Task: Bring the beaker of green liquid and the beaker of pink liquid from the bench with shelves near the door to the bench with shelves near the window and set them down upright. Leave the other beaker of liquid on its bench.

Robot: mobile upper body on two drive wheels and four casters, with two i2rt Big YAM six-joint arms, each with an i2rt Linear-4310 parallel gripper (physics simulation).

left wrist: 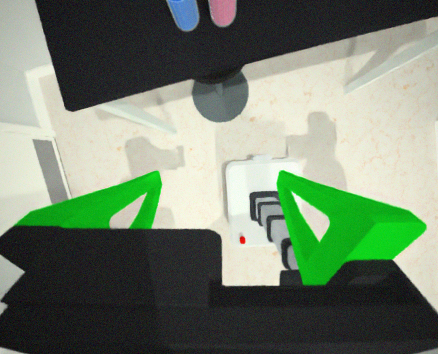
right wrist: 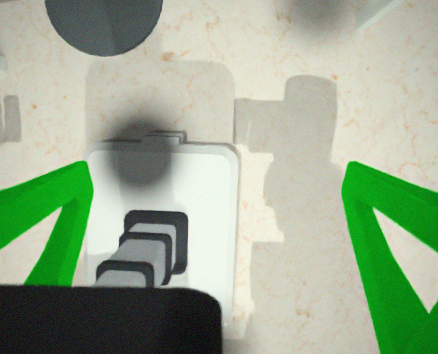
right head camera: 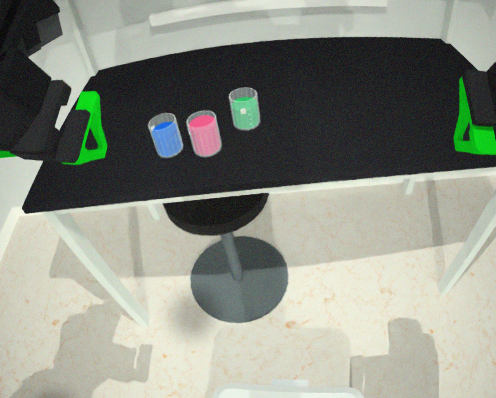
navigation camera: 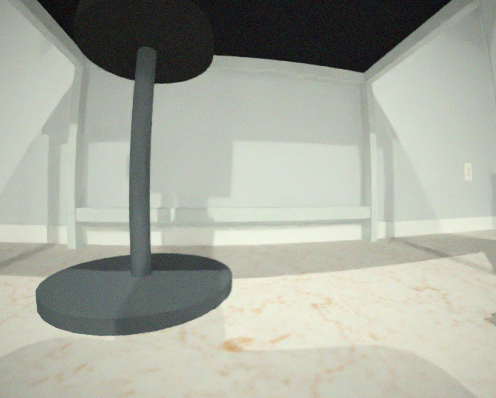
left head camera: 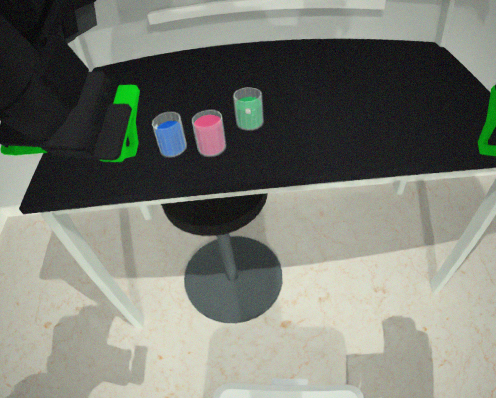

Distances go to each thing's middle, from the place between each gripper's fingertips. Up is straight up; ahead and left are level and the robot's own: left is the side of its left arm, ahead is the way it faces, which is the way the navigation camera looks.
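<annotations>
The pink beaker [left head camera: 208, 128] is well below my right hand, far ahead of it and also a long way to the left of it.
As for my left hand, it is a long way above the beaker and far short of it, and barely to the left of it.
</annotations>
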